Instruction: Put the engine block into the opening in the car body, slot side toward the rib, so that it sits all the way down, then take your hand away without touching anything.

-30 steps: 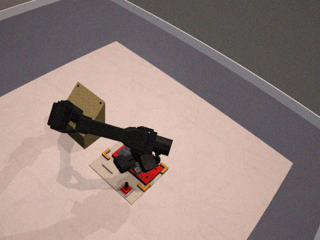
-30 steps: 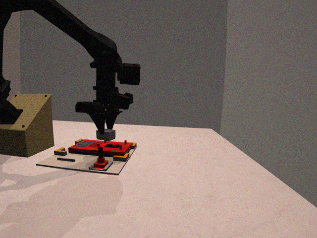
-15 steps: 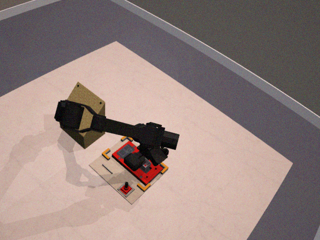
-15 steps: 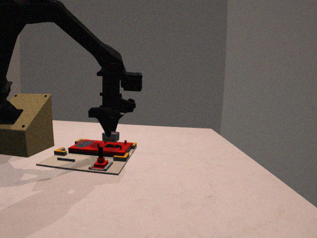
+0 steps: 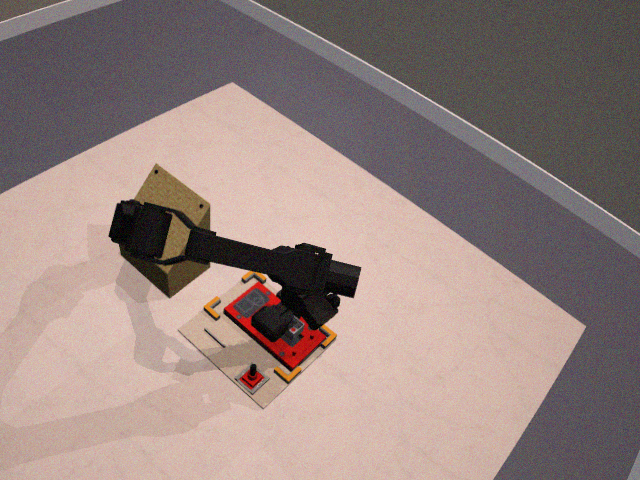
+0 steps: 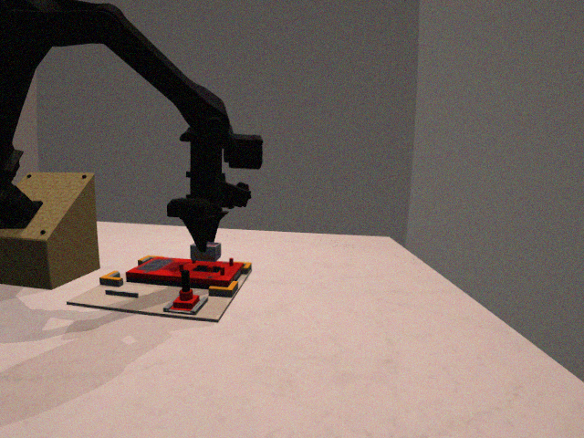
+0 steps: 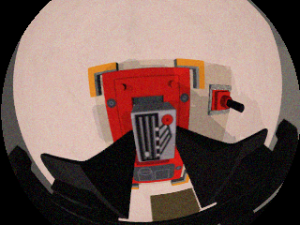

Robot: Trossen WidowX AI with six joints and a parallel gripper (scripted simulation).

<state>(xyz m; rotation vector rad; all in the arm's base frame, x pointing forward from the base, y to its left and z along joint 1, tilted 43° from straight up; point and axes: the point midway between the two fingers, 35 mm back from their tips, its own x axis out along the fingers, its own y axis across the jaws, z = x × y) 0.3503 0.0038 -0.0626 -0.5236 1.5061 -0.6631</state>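
The grey engine block lies 10 mm below my gripper tip. Also, from my gripper tip: black peg: 120 mm to the right, 30 mm below.
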